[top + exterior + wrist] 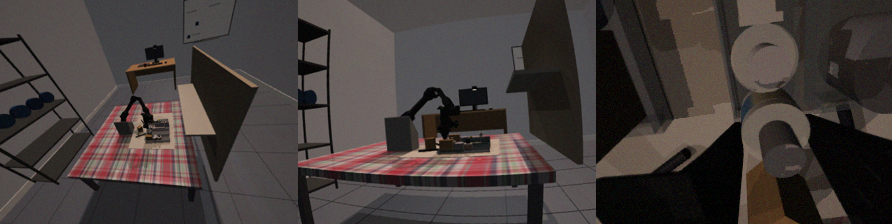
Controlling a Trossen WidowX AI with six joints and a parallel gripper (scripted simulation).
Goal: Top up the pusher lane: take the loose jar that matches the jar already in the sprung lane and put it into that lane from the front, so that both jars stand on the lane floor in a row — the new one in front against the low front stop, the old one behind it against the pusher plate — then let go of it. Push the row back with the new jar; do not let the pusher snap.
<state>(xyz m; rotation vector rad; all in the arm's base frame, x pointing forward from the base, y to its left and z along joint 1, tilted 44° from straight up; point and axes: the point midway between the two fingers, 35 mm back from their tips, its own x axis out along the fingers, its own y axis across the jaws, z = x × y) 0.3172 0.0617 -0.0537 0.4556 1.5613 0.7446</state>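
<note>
Right now the grey lane rack is 16 cm ahead of my gripper tip, 5 cm to the left of it and 3 cm below it. From my gripper tip the other things lie so: wooden shelf wall (63 cm ahead, 9 cm to the left, 35 cm above).
</note>
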